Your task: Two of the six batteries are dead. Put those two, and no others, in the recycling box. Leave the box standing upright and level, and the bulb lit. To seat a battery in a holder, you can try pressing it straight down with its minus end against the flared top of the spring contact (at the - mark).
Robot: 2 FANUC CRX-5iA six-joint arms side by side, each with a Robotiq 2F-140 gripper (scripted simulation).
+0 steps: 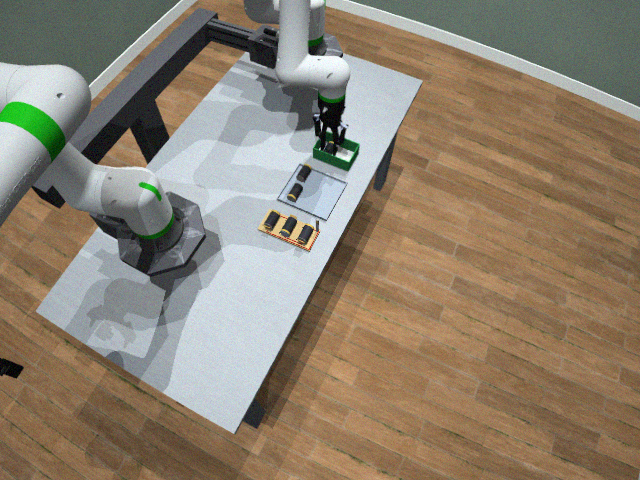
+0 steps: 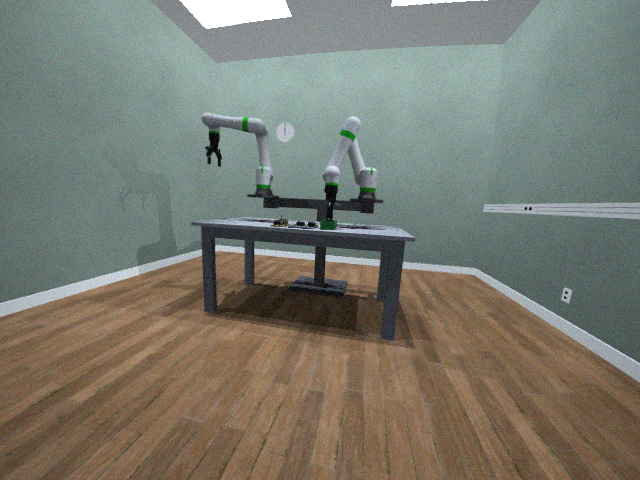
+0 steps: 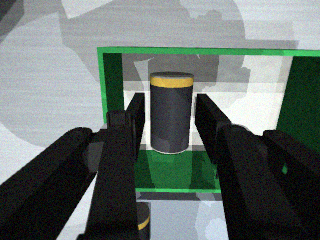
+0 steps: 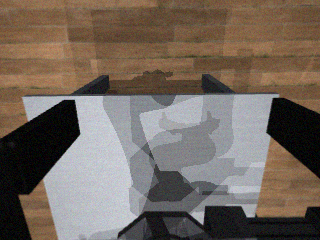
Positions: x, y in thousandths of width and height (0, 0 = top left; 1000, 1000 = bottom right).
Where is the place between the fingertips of my right gripper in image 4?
At 542, 485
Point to a battery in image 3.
536, 390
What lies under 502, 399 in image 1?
A tray.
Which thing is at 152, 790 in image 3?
My left gripper.
